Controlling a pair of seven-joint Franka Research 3 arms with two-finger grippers.
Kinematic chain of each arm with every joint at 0, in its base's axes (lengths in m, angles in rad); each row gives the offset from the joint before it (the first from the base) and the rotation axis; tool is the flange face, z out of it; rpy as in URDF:
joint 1: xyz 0 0 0.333 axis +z
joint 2: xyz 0 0 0 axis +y
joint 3: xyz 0 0 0.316 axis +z
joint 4: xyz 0.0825 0 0 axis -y
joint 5: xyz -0.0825 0 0.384 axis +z
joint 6: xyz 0 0 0 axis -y
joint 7: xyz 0.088 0 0 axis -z
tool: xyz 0 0 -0.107 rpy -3.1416 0 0
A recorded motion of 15 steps. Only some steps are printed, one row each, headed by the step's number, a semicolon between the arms.
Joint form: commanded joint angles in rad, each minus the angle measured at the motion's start. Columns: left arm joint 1, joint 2, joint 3, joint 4, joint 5, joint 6, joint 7; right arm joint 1, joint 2, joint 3, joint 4, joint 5, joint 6, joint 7.
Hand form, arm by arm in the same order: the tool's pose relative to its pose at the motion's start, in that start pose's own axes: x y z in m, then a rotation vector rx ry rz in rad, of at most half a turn. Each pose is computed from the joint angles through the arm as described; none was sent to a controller.
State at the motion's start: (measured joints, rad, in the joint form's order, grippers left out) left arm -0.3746 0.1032 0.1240 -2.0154 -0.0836 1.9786 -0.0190; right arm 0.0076 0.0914 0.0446 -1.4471 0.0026 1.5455 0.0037
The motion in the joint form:
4: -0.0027 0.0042 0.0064 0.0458 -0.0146 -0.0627 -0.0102; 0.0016 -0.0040 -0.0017 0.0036 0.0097 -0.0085 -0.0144
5: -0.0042 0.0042 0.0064 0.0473 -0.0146 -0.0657 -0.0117; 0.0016 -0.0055 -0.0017 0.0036 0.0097 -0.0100 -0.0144
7: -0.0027 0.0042 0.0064 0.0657 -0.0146 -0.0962 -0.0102; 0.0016 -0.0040 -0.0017 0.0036 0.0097 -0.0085 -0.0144
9: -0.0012 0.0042 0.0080 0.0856 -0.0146 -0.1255 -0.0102; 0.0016 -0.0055 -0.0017 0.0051 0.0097 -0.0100 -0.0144
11: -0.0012 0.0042 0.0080 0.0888 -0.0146 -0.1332 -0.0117; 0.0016 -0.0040 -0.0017 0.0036 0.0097 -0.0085 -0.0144
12: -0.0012 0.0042 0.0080 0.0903 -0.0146 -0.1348 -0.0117; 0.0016 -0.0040 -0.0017 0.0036 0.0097 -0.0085 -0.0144
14: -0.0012 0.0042 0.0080 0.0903 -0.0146 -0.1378 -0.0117; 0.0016 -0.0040 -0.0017 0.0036 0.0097 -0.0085 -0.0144
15: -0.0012 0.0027 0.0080 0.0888 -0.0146 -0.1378 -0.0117; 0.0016 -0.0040 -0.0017 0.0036 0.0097 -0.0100 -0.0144
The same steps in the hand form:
4: 0.0019 0.0009 -0.0141 -0.0138 -0.0212 -0.0158; -0.0020 -0.0011 -0.0033 0.0094 -0.0009 -0.0147
5: 0.0018 0.0018 -0.0145 -0.0136 -0.0228 -0.0157; -0.0026 -0.0011 -0.0040 0.0093 -0.0009 -0.0147
7: 0.0015 0.0018 -0.0206 -0.0142 -0.0349 -0.0138; -0.0020 -0.0011 -0.0033 0.0094 -0.0009 -0.0147
9: 0.0015 0.0009 -0.0277 -0.0149 -0.0442 -0.0150; -0.0026 -0.0011 -0.0047 0.0093 0.0006 -0.0147
11: 0.0012 0.0011 -0.0286 -0.0149 -0.0487 -0.0161; -0.0020 -0.0011 -0.0033 0.0094 -0.0009 -0.0147
12: 0.0012 0.0011 -0.0291 -0.0149 -0.0488 -0.0160; -0.0020 -0.0011 -0.0033 0.0094 -0.0009 -0.0147
14: 0.0009 0.0011 -0.0289 -0.0148 -0.0518 -0.0160; -0.0020 -0.0011 -0.0033 0.0094 -0.0009 -0.0147
15: 0.0004 0.0011 -0.0290 -0.0150 -0.0518 -0.0160; -0.0022 -0.0011 -0.0031 0.0094 -0.0024 -0.0147

